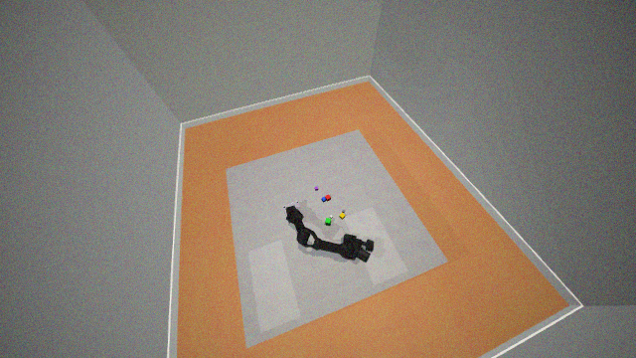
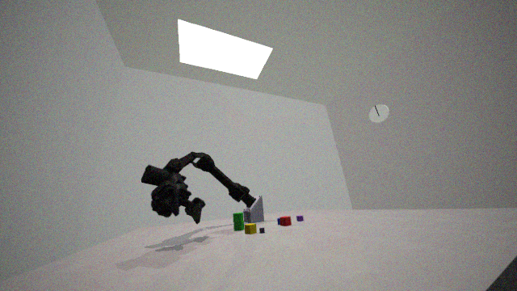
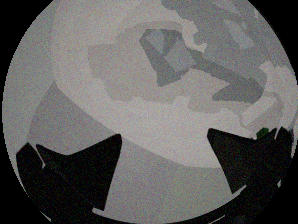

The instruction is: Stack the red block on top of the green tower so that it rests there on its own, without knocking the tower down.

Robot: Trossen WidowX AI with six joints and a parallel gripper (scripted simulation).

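Now: gripper tip 110 mm past the red block, 380 mm to the right of it and 60 mm above it. Also, from my gripper tip: yellow block 60 mm behind, 210 mm to the left, 60 mm below; then blue block 150 mm behind, 380 mm to the left, 60 mm below; then small dark block 40 mm behind, 240 mm to the left, 60 mm below.
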